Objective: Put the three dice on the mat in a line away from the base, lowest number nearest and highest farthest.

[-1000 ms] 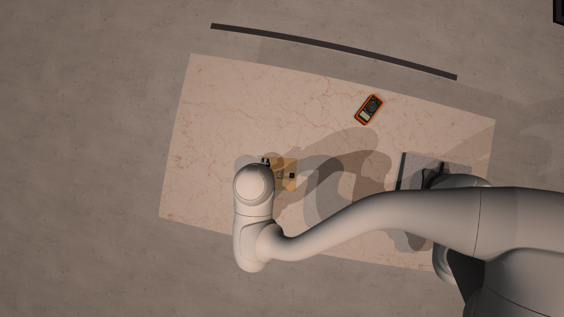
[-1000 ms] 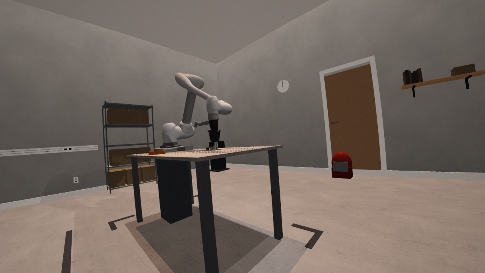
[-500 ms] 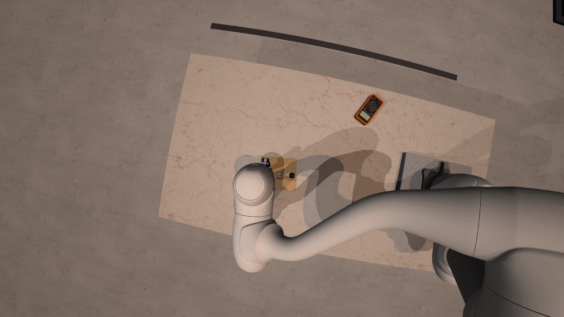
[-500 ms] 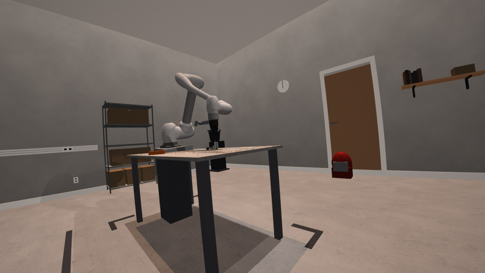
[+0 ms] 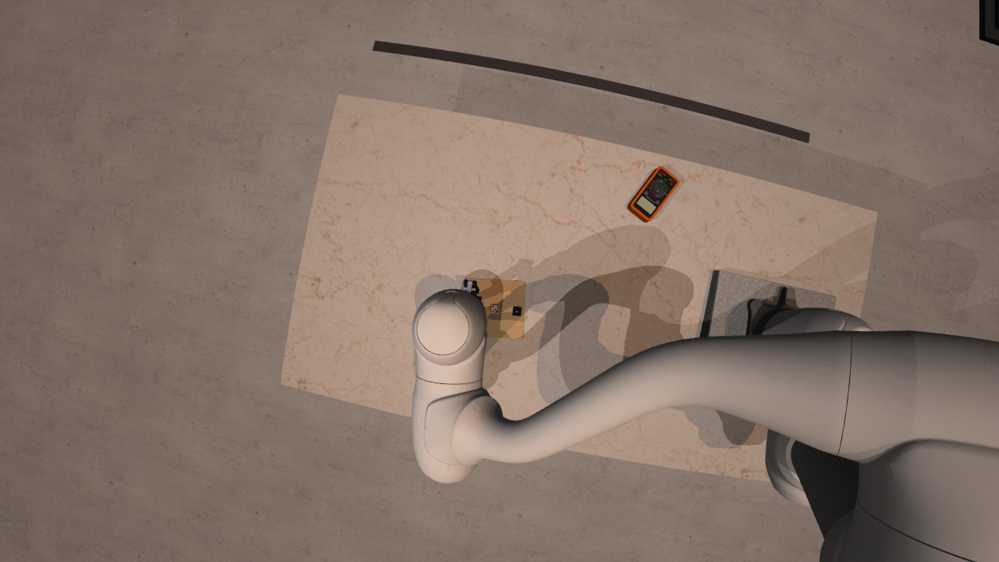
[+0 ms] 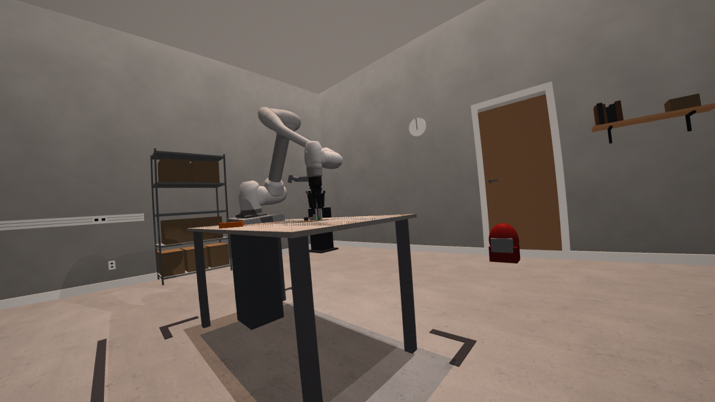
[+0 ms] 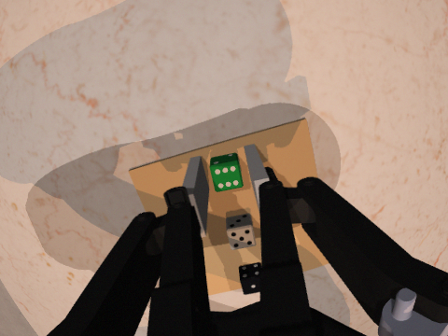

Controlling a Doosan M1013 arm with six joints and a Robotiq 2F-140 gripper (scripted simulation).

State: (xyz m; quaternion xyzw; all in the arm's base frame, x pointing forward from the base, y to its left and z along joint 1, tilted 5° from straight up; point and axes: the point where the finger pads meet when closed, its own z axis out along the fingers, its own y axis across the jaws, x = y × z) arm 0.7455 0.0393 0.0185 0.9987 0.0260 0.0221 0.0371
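My gripper is now 2 cm above the green die. Round my hand: black die (10 cm behind, 2 cm below, 1 cm to the right); white die (5 cm behind, 2 cm below); mat (5 cm behind, 4 cm below).
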